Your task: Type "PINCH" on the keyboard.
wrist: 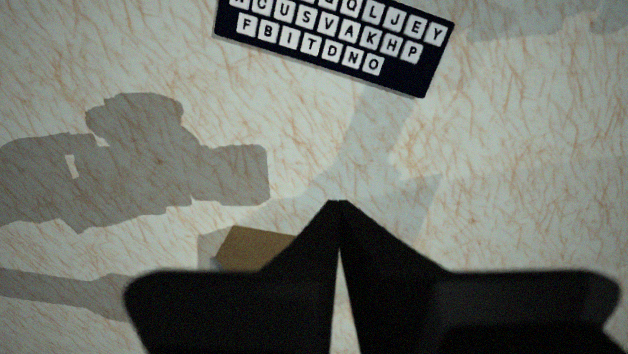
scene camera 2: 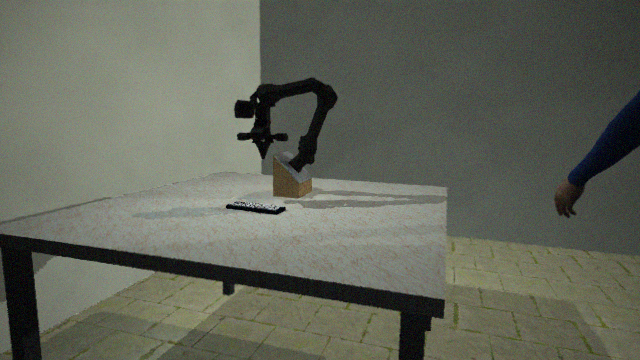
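Seen in the pictures: gripper, fingertip midpoint: [wrist: 337,209] [scene camera 2: 263,159]; arm's base, origin of the base link: [scene camera 2: 295,166].
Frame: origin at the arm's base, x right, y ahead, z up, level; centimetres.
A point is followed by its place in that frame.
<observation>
A black keyboard [scene camera 2: 255,207] @(x 5.8, y 35.7, z -10.9 cm) [wrist: 400,73] @(x 13.6, y 29.5, z -11.1 cm) with white letter keys lies flat on the table. In the wrist view it is cut off by the top edge. The P key [wrist: 412,52] @(x 14.2, y 31.3, z -10.6 cm), the H key [wrist: 391,46] @(x 12.2, y 31.7, z -10.6 cm), the N key [wrist: 353,58] @(x 8.8, y 30.4, z -10.6 cm), the I key [wrist: 290,38] @(x 2.9, y 31.8, z -10.6 cm) and the C key [wrist: 261,4] @(x 0.2, y 34.4, z -10.6 cm) show there, the C key near the top edge. My gripper [scene camera 2: 263,157] @(x 7.0, y 23.3, z 5.3 cm) [wrist: 337,209] @(x 7.0, y 23.3, z 5.3 cm) is shut and empty. It points down and hangs well above the table, apart from the keyboard. In the wrist view the fingertips are below the keyboard's lower edge.
The arm stands on a wooden block [scene camera 2: 287,184] @(x 0.9, y 9.4, z -6.7 cm) [wrist: 255,246] @(x -0.5, y 9.6, z -8.9 cm) with a slanted grey top, behind the keyboard on the speckled table [scene camera 2: 350,240] @(x -31.4, y 61.2, z -12.4 cm) [wrist: 525,210] @(x 33.1, y 14.9, z -12.4 cm). Shadows of the arm fall across the table. A person's blue-sleeved arm [scene camera 2: 612,135] hangs at the right, beyond the table.
</observation>
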